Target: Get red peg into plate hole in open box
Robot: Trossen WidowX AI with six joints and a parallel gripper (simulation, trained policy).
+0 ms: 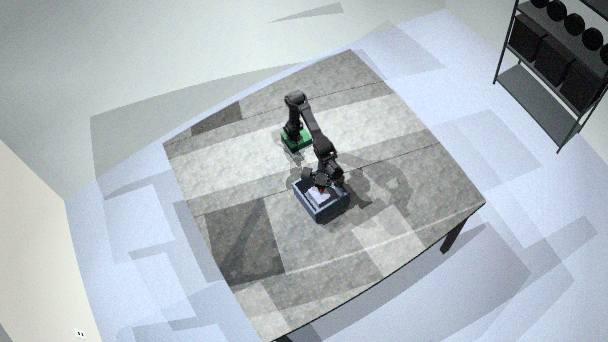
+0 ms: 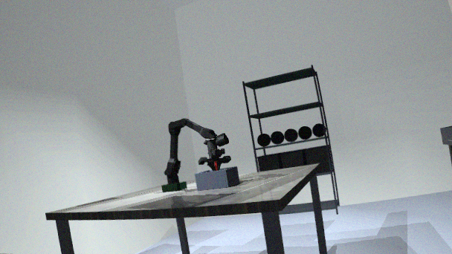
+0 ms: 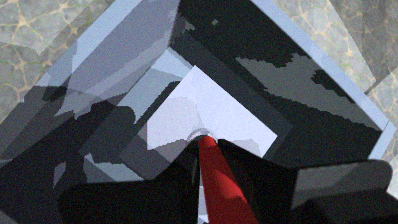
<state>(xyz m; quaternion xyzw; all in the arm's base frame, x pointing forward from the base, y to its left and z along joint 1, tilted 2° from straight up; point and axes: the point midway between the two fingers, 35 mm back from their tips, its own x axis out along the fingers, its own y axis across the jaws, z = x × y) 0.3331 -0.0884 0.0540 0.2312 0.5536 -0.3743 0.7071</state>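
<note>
The red peg is 30 mm above my gripper tip and 10 mm to the left of it. The rest, counted from my gripper tip: white plate: 30 mm below; blue-grey box: 50 mm below.
</note>
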